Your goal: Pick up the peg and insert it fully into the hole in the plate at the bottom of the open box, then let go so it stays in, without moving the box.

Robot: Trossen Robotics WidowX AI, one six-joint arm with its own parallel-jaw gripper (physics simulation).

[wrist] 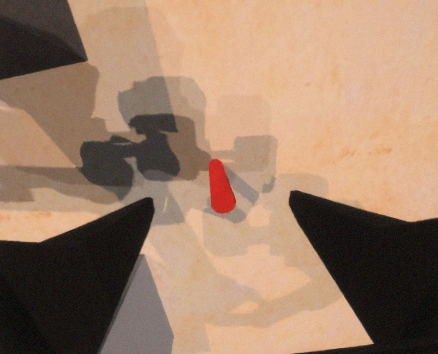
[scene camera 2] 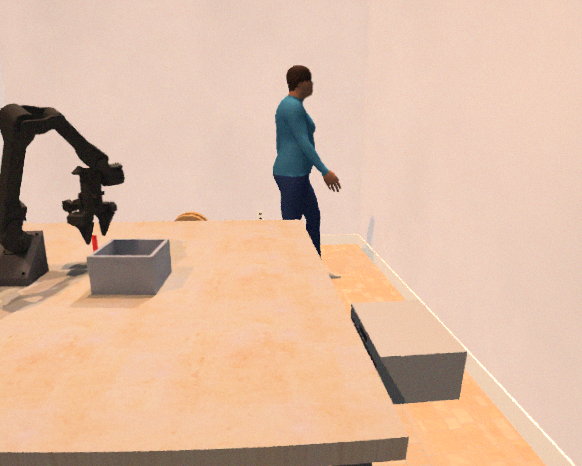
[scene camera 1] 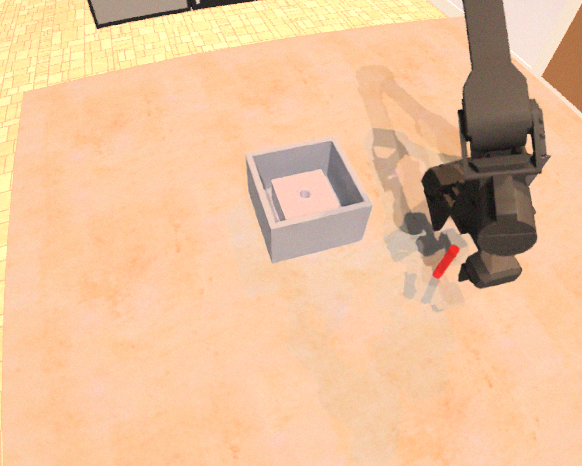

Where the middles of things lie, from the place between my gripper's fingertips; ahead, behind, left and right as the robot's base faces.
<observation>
Now: the red peg [wrist: 223, 200] 30 mm below my hand and 10 mm behind it. Round my hand: grey box [scene camera 1: 288, 239]: 180 mm to the right, 160 mm ahead, 20 mm below.
</observation>
